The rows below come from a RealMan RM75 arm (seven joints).
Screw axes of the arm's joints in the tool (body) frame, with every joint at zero. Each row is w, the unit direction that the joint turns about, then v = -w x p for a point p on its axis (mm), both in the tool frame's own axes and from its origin. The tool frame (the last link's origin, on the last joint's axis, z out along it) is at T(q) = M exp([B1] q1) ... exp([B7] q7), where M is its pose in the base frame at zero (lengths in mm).
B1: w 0 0 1 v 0 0 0
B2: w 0 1 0 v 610 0 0
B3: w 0 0 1 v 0 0 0
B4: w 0 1 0 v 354 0 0
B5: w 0 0 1 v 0 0 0
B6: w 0 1 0 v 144 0 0
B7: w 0 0 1 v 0 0 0
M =
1 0 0 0
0 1 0 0
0 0 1 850.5
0 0 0 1
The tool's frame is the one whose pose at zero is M.
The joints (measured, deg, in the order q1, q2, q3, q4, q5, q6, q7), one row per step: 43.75 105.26 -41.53 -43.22 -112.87 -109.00 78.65; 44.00 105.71 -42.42 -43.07 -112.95 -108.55 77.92; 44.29 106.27 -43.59 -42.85 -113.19 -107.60 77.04; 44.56 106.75 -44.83 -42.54 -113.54 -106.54 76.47; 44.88 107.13 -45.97 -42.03 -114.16 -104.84 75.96; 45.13 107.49 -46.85 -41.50 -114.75 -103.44 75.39; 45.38 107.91 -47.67 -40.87 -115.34 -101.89 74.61; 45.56 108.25 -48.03 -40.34 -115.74 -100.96 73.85
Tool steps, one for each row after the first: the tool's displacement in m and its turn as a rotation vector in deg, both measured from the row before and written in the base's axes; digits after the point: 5 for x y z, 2 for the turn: -0.00189 0.00026 -0.00560 -0.36 -0.40 0.86; -0.00170 0.00097 -0.00734 -0.21 -0.72 0.84; -0.00097 0.00099 -0.00727 -0.30 -0.90 0.46; 0.00020 0.00257 -0.00707 0.21 -1.21 0.03; 0.00061 0.00177 -0.00630 0.14 -0.99 0.08; 0.00081 0.00184 -0.00680 0.29 -0.94 0.17; 0.00053 0.00087 -0.00477 0.18 -0.44 0.27
